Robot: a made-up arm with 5 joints.
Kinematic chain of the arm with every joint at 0, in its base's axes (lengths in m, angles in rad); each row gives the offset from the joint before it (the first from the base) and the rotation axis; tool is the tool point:
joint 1: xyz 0 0 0.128 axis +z
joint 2: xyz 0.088 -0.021 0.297 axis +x
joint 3: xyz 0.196 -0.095 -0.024 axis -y
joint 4: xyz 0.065 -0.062 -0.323 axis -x
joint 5: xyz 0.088 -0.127 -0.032 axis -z
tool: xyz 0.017 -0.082 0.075
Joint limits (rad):
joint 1: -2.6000..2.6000
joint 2: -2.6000..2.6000
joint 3: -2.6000..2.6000
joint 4: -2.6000..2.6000
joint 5: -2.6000..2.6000
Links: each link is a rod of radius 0.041 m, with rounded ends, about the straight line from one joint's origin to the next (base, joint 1, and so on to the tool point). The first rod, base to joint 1, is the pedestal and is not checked.
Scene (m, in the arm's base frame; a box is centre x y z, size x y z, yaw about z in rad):
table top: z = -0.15
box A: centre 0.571 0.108 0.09 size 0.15 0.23 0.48 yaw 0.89
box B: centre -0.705 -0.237 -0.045 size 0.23 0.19 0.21 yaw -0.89
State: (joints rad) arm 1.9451 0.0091 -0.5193 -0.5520 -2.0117
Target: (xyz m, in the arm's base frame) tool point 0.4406 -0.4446 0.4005
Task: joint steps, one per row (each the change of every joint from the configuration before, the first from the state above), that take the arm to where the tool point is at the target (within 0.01 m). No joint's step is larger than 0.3 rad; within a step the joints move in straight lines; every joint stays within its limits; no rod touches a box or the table.
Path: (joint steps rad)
1: -0.2831 0.0323 -0.1845 -0.1754 0.2857
2: -0.2832 0.0323 -0.1844 -0.1753 0.2856
3: -0.2831 0.0323 -0.1845 -0.1754 0.2857
4: -0.2832 0.0324 -0.1845 -0.1753 0.2856
5: -0.1294 -0.2830 0.1762 0.1310 -0.1654
6: -0.1293 -0.2829 0.1762 0.1311 -0.1654
7: -0.1294 -0.2830 0.1762 0.1310 -0.1654
8: -0.1293 -0.2829 0.1761 0.1311 -0.1654

